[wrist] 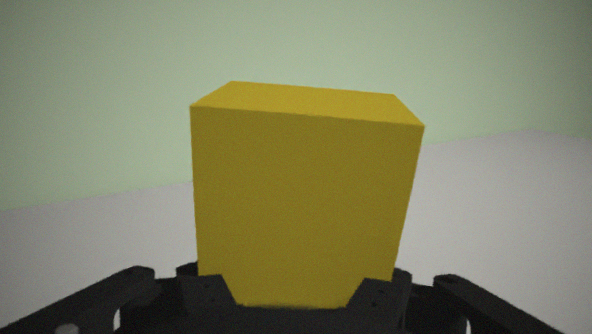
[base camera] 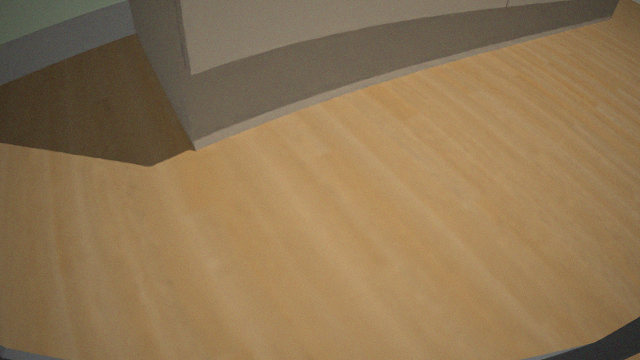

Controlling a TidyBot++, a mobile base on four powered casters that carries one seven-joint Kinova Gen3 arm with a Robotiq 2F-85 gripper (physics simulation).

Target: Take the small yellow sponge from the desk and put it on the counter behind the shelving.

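Places are measured from the arm's base along level axes (x ahead, y left, z up), in millimetres.
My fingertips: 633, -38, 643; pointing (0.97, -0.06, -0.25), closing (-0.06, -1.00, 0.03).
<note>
Behind a point stands the place of what it marks, as x, y, z.
The yellow sponge (wrist: 302,195) {580, -36, 700} stands up large in the middle of the wrist view, its lower end between the black fingers. My gripper (wrist: 295,263) {633, -38, 643} is shut on it. The pale grey counter top (wrist: 505,210) {996, -412, 514} spreads behind and below the sponge in the wrist view, on both sides of it. The gap between sponge and counter top cannot be judged exactly. In the base camera view, the lower part of the beige counter cabinet (base camera: 310,30) {508, -8, -230} shows. The gripper and the sponge do not show in that view.
A pale green wall (wrist: 100,90) {1042, 254, 682} rises behind the counter top. In the base camera view, the cabinet's near corner meets the wooden floor (base camera: 350,225) {356, -55, -396} left of centre. A dark shadow lies left of it, before a grey baseboard (base camera: 65,45) {827, 575, -363}. Dark base edges show in the lower corners.
</note>
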